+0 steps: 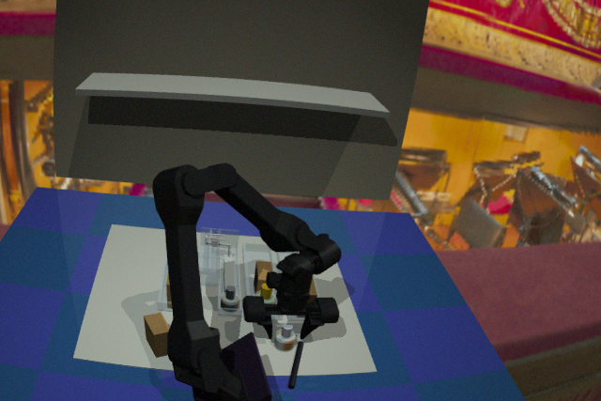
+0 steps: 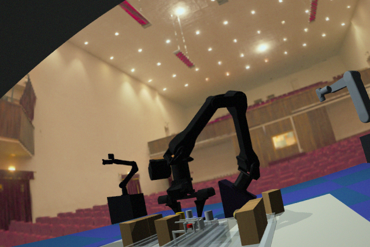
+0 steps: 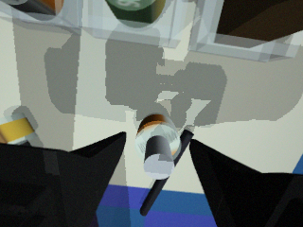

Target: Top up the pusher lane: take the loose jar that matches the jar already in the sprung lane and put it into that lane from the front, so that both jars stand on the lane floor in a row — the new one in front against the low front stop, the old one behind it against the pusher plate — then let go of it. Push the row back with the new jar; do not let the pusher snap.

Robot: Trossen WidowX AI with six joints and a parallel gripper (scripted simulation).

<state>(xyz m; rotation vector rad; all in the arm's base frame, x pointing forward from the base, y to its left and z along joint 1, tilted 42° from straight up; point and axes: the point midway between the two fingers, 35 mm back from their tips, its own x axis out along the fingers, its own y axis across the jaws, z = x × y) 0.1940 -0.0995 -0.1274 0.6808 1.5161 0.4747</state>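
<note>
My gripper tip is now 70 mm past the black rod, 10 mm to the left of it and 20 mm above it. The rest, counted from my gripper tip: box 10 mm ahead, 270 mm to the left, 10 mm above; red part 320 mm ahead, 100 mm to the left, 50 mm above; white mat 190 mm ahead, 110 mm to the left, 30 mm below.
</note>
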